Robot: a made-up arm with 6 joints. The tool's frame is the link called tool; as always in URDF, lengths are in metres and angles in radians.
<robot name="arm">
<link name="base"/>
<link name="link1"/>
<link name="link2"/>
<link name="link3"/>
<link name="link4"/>
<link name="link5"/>
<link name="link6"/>
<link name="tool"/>
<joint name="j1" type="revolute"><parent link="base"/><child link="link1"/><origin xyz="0 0 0.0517" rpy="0 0 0"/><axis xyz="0 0 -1"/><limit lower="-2.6" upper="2.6" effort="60" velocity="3.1"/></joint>
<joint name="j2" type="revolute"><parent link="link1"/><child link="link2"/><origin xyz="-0.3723 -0.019 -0.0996" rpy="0 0 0"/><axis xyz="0 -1 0"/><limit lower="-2.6" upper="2.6" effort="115" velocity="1.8"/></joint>
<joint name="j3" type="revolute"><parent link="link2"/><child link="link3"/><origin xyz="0.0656 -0.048 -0.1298" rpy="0 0 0"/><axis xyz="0 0 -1"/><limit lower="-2.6" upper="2.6" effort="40" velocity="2.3"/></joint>
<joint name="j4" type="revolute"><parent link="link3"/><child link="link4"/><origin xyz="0.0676 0.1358 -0.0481" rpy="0 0 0"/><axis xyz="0 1 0"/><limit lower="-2.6" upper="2.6" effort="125" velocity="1.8"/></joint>
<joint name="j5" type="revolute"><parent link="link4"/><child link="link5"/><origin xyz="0.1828 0.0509 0.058" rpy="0 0 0"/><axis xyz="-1 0 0"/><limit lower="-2.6" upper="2.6" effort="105" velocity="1"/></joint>
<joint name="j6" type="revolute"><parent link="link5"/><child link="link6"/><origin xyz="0.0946 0.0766 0.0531" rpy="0 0 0"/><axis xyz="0 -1 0"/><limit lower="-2.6" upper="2.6" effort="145" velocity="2.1"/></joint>
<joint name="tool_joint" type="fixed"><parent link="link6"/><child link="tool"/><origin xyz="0.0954 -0.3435 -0.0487" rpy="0 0 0"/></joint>
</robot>
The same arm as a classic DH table. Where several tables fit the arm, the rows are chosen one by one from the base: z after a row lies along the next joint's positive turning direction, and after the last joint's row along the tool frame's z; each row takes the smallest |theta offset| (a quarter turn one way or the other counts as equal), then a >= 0, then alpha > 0; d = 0 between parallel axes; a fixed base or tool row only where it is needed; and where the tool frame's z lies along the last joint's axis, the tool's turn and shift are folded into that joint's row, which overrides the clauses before.
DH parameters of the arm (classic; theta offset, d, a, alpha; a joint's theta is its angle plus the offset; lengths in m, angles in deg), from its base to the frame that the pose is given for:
base (fixed): 0.00 0.0000 0.0000 180.00
j1: 0.00 0.0479 -0.3723 -90.00
j2: 0.00 0.0670 0.0656 90.00
j3: 0.00 0.1779 0.0676 90.00
j4: -90.00 0.1867 0.0580 90.00
j5: 0.00 -0.2774 0.0531 90.00
j6: -90.00 0.2669 0.0954 -90.00
tool (fixed): 0.00 -0.0487 0.0000 0.00
Joint limits (deg, base to tool): -148.97..148.97 -148.97..148.97 -148.97..148.97 -148.97..148.97 -148.97..148.97 -148.97..148.97

